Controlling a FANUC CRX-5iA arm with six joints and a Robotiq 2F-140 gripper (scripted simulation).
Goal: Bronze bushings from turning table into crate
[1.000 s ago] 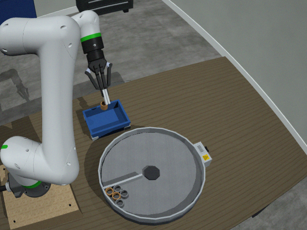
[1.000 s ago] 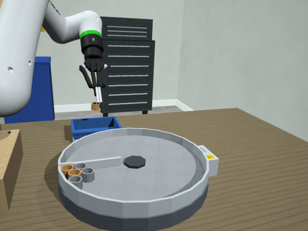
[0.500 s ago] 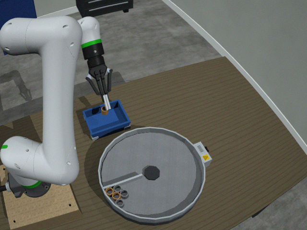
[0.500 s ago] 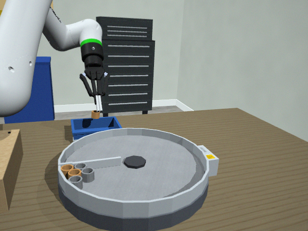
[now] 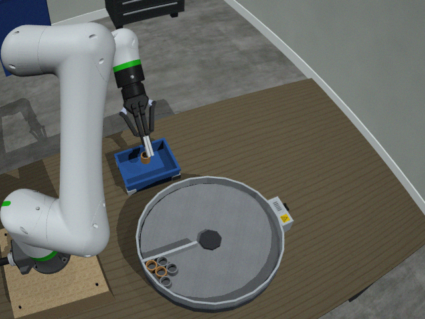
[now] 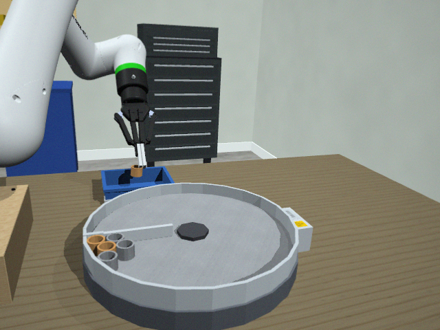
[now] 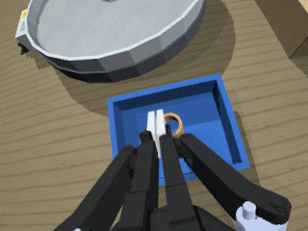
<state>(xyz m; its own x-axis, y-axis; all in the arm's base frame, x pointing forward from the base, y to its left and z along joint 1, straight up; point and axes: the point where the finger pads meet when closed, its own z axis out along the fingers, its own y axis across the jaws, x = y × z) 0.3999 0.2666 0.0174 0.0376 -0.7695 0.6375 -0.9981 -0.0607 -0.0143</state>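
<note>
The crate lies 8 cm below my hand, 1 cm to the right of it and 1 cm behind it. Also, from my hand: grey turning table (35 cm to the right, 7 cm ahead, 5 cm below).
</note>
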